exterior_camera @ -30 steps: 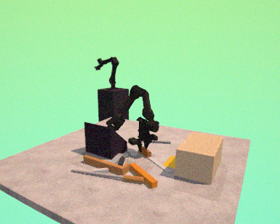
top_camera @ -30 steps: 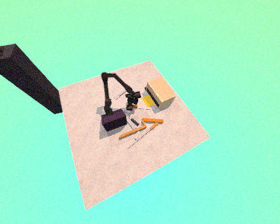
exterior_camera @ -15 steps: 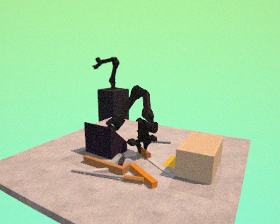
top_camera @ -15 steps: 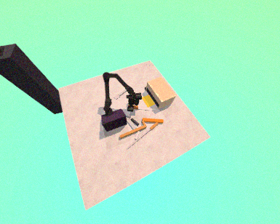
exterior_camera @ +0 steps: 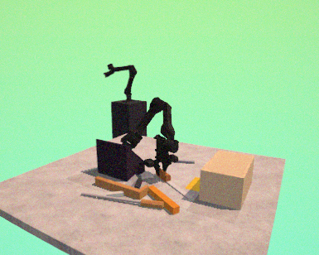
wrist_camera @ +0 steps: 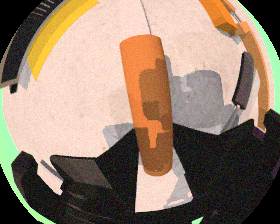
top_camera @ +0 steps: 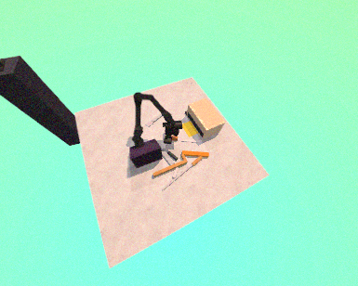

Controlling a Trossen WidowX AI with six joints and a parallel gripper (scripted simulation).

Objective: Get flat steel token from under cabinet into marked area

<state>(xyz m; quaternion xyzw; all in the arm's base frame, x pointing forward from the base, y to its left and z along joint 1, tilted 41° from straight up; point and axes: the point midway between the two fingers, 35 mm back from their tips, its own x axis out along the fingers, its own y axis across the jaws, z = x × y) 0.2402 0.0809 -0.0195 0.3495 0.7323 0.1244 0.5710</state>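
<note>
Right now my gripper tip is 13 cm to the left of the dark-handled tool and 4 cm past it. The rest, counted from my gripper tip: orange bar 21 cm to the right, 17 cm ahead.
</note>
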